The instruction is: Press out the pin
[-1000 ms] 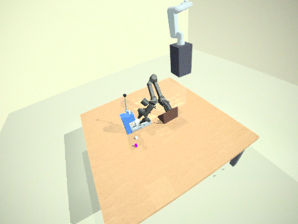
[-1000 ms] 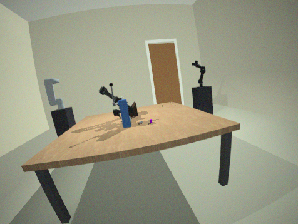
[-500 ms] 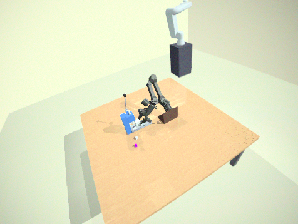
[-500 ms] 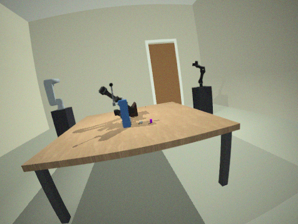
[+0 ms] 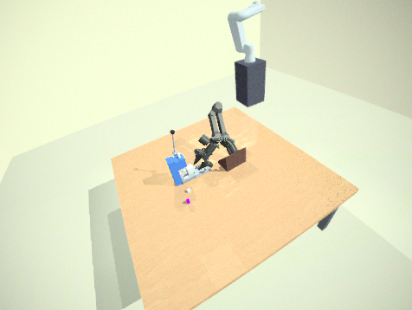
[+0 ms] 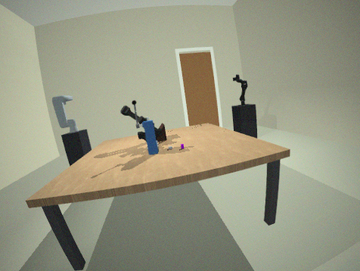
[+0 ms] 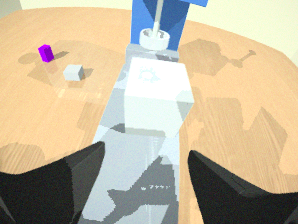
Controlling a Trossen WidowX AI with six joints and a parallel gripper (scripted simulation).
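My gripper tip is now 22 cm below the lever, 8 cm short of it and 5 cm to the left of it. The rest, counted from my gripper tip: small purple piece (21 cm to the left, 15 cm ahead, 3 cm below).
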